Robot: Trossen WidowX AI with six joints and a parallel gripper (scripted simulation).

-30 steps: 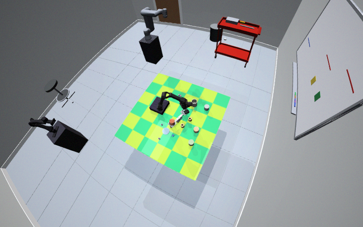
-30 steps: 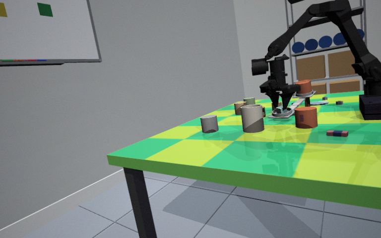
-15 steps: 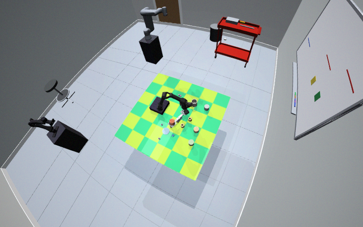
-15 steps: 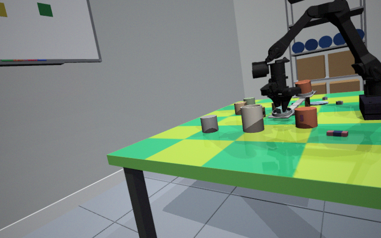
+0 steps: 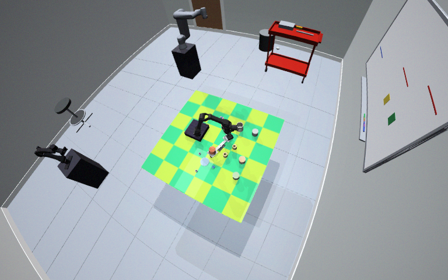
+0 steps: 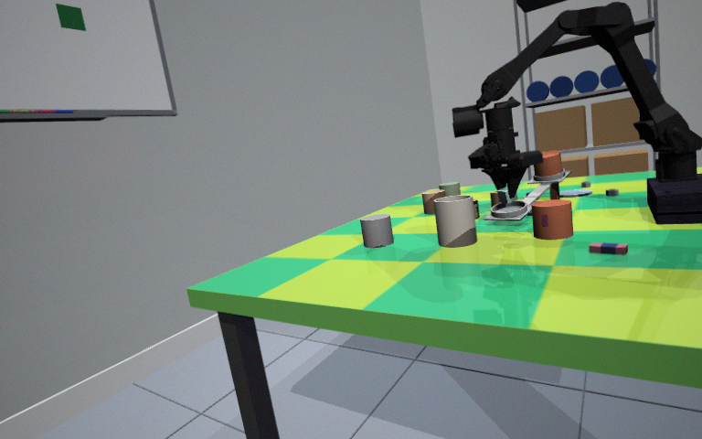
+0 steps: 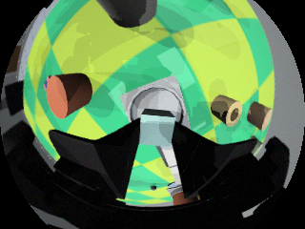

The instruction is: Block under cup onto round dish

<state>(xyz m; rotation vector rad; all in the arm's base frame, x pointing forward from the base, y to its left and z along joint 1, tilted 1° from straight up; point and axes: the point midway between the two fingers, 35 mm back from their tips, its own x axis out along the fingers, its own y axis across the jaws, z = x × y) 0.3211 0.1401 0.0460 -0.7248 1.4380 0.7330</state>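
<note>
The pale round dish lies 37 cm to the right of my gripper tip, 9 cm behind it and 6 cm below it. The rest, counted from my gripper tip: beige cup (17 cm to the left, 6 cm ahead, 2 cm below); grey-green block (right at my gripper tip); pink-and-blue block (22 cm to the left, 21 cm behind, 6 cm below).
</note>
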